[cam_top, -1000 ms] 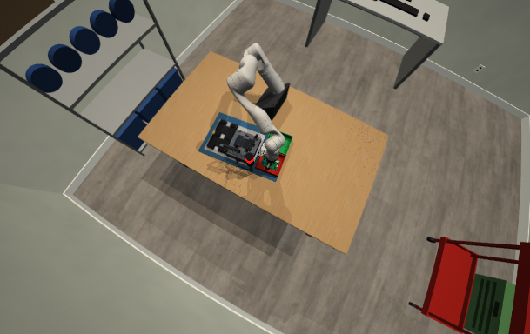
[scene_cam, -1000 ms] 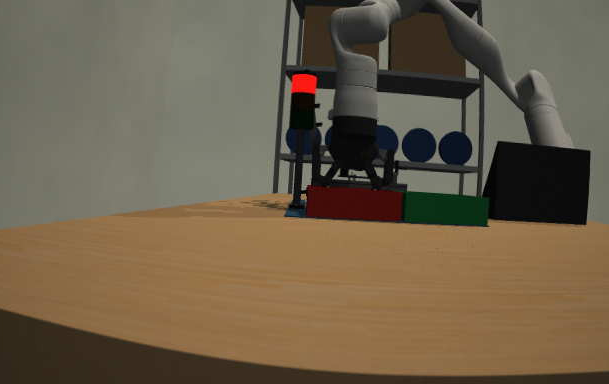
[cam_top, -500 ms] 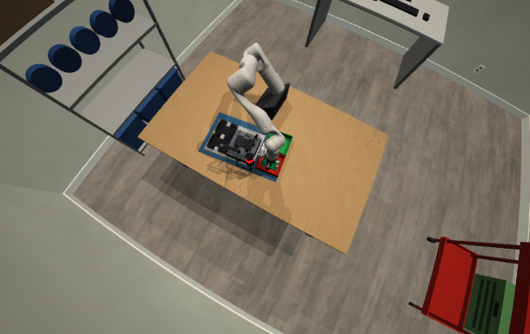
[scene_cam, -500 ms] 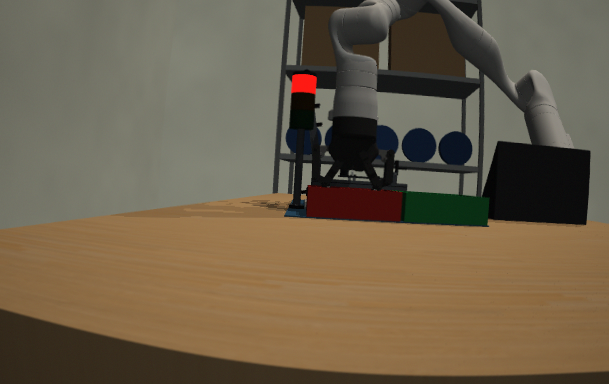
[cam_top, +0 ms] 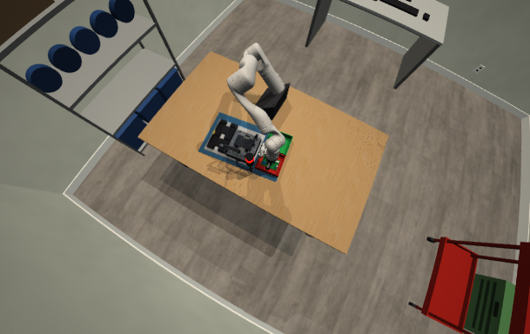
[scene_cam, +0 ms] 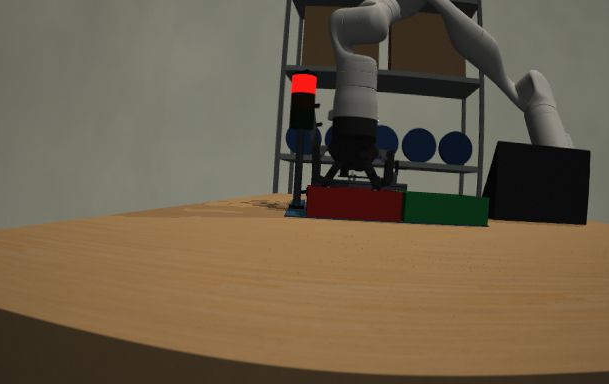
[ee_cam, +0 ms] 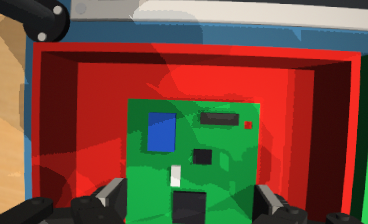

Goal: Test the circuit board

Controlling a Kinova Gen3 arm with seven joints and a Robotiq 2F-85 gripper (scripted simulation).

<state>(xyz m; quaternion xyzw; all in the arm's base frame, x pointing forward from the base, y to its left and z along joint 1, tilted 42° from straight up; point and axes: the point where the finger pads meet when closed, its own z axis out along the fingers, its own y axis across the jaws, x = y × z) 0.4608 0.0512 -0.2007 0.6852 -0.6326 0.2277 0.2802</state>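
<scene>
The red bin is 1 cm below my hand. Also, from my hand: green circuit board: 1 cm below; then tester lid: 9 cm ahead, 19 cm to the right, 16 cm above; then green bin: 15 cm behind, 1 cm to the right, 1 cm below.
</scene>
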